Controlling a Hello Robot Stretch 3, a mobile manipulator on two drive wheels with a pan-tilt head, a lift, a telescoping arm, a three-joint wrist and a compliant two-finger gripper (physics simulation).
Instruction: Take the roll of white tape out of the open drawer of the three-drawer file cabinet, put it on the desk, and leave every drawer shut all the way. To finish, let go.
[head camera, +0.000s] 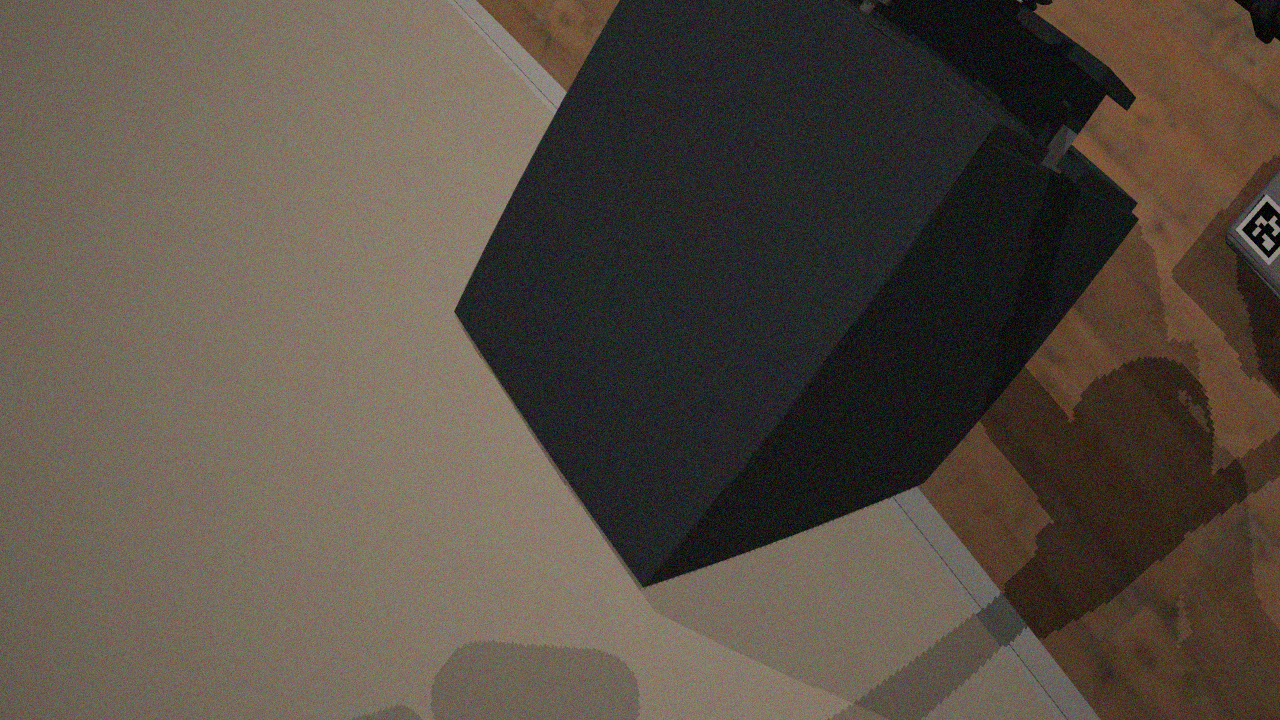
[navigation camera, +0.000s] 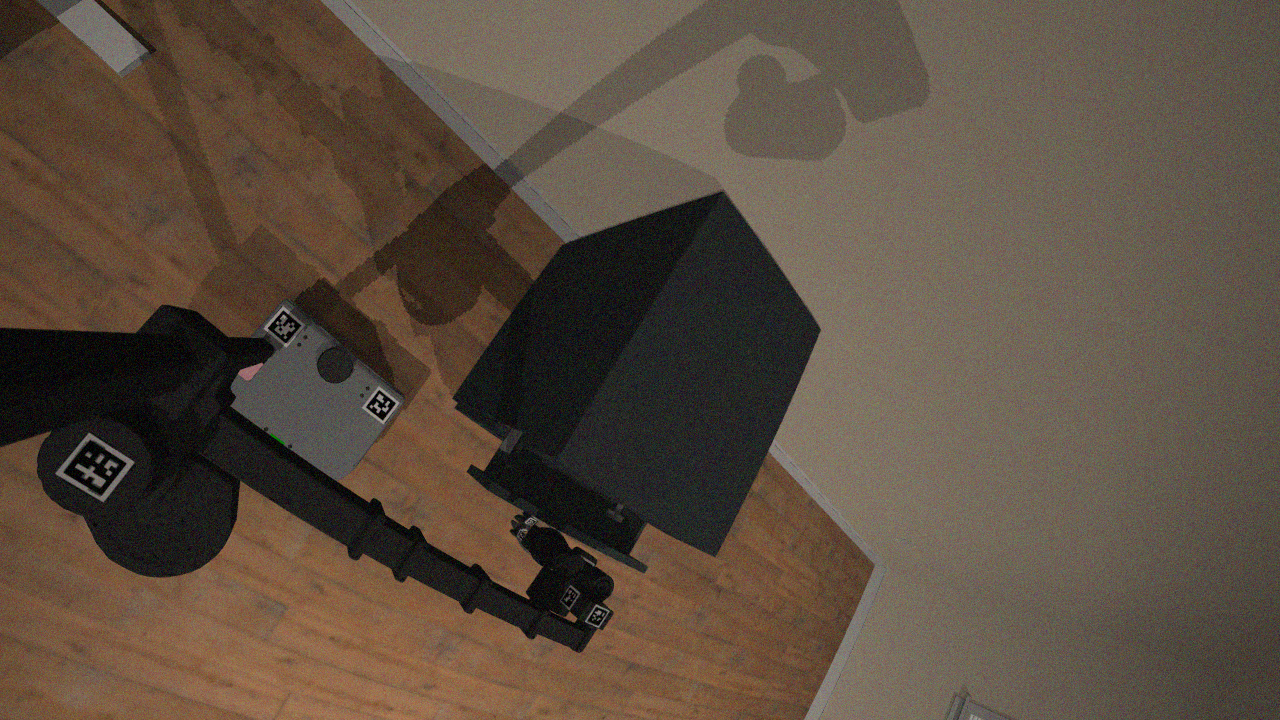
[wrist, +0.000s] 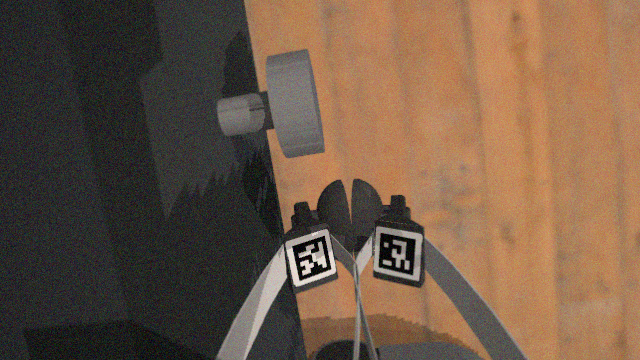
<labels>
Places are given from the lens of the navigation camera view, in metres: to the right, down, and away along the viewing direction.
my gripper (navigation camera: 518, 521): -0.25, 0.33, 0.92
drawer (navigation camera: 517, 474): -0.24, 0.22, 0.89
</labels>
